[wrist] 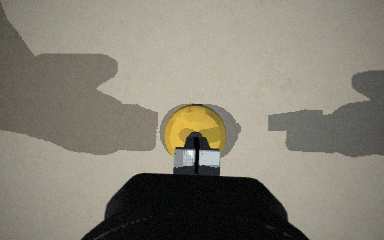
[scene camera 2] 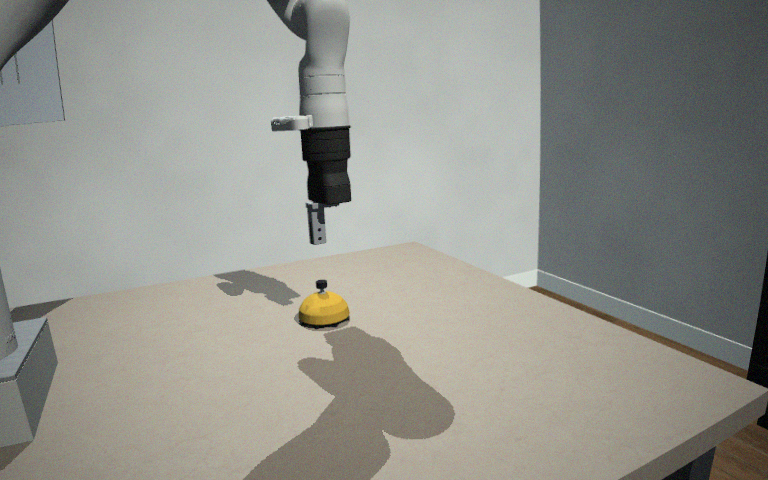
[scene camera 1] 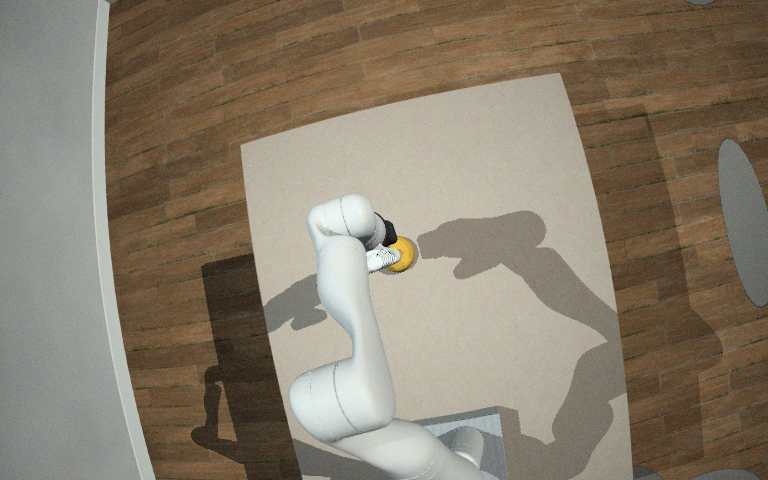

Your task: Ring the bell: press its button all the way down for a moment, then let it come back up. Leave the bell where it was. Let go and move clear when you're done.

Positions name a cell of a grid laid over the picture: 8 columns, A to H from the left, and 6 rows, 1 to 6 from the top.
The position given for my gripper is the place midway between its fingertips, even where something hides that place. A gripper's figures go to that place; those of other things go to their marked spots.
Scene:
My gripper (wrist: E4): 0.19 m from the lens. A bell (wrist: E3) is 0.27 m from the lens.

